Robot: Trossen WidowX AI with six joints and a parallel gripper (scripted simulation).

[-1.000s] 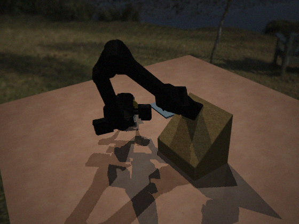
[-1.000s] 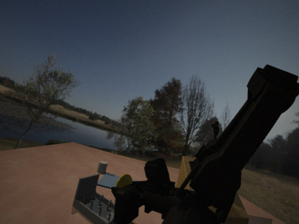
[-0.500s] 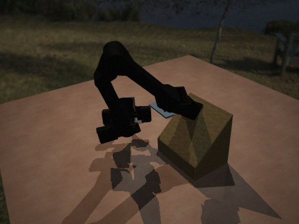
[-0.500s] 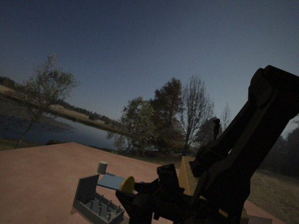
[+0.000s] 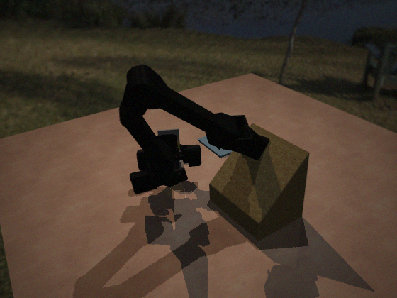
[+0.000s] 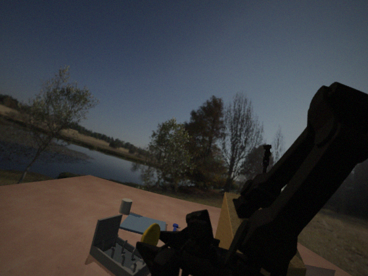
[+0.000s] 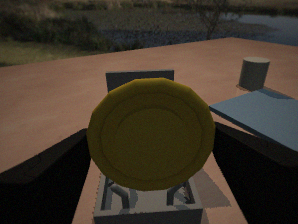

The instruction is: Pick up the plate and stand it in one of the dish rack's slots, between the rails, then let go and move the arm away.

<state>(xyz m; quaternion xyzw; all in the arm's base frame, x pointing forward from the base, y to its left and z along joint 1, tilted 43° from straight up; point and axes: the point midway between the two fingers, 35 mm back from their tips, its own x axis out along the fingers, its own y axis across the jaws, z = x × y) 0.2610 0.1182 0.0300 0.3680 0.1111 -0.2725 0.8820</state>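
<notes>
Now: the grey dish rack 50 mm below my gripper tip, 40 mm ahead of it and 30 mm to the right of it. From my gripper tip the other things lie so: yellow plate (10 mm behind); then blue spoon (250 mm to the right, 120 mm behind, 70 mm below); then pale cup (320 mm to the right, 90 mm ahead, 50 mm below).
</notes>
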